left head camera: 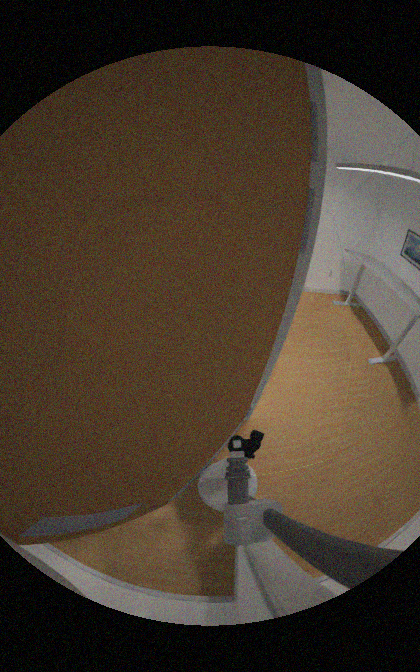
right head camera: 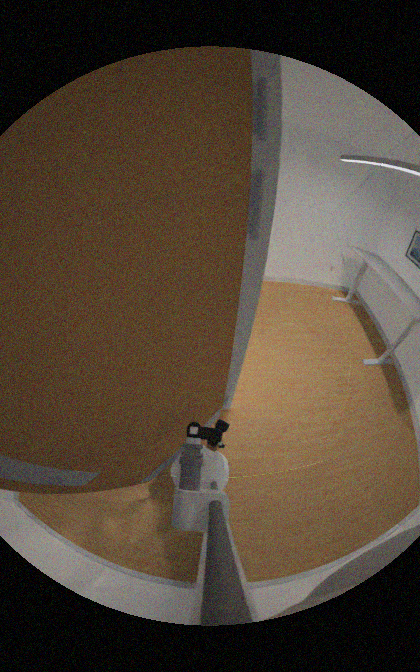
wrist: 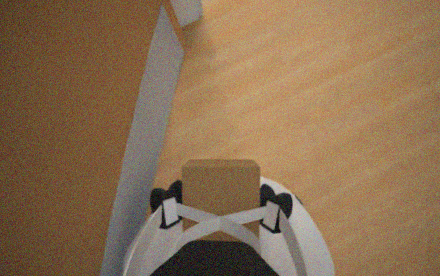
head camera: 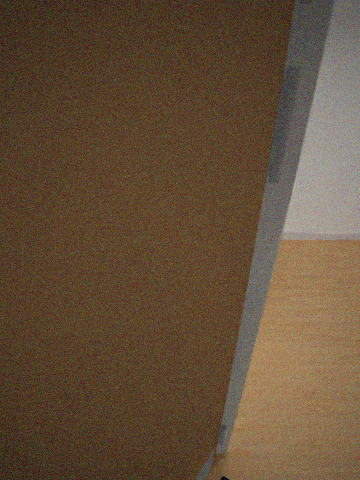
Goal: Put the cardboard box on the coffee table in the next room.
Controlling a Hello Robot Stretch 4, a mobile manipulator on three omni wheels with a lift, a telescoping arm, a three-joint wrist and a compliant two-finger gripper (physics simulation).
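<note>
The small brown cardboard box [wrist: 221, 180] is between the two black fingertips at the lower middle of the wrist view. My gripper [wrist: 221, 197] is shut on it and holds it above the wood floor. In the left and right head views the wrist shows low in the middle, beside the lower edge of a large brown door panel; the fingers are not clear there. The coffee table does not show in these views.
The brown door panel [head camera: 125, 225] [left head camera: 150, 275] [right head camera: 125, 275] [wrist: 60, 125] fills the left, very close, with a grey frame strip [head camera: 260, 270] [right head camera: 245, 300] along its right edge. A long white table [left head camera: 382, 272] [right head camera: 387, 275] stands by the right wall. Wood floor [head camera: 310, 350] [wrist: 325, 100] lies right of the door.
</note>
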